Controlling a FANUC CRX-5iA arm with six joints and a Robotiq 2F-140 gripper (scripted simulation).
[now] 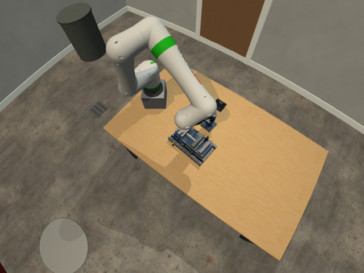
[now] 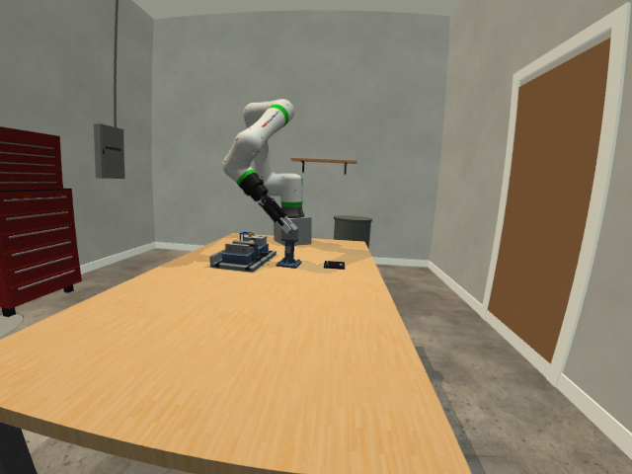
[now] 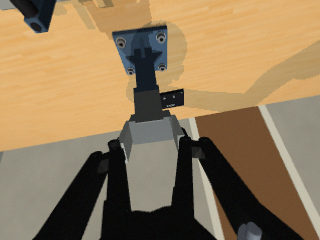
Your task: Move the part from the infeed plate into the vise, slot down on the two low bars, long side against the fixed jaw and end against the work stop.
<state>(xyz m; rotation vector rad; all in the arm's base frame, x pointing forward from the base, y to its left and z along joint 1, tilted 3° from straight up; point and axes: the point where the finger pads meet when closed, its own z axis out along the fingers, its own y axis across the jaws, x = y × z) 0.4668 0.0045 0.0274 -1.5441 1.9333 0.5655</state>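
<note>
The part is 2 cm to the left of my hand, 2 cm below it and 1 cm ahead of it. Round my hand: white cylinder rod 17 cm to the right, 10 cm below, 4 cm behind; work stop 14 cm to the right, 8 cm below, 5 cm ahead; moving jaw 18 cm to the right, 10 cm below, 1 cm ahead.
</note>
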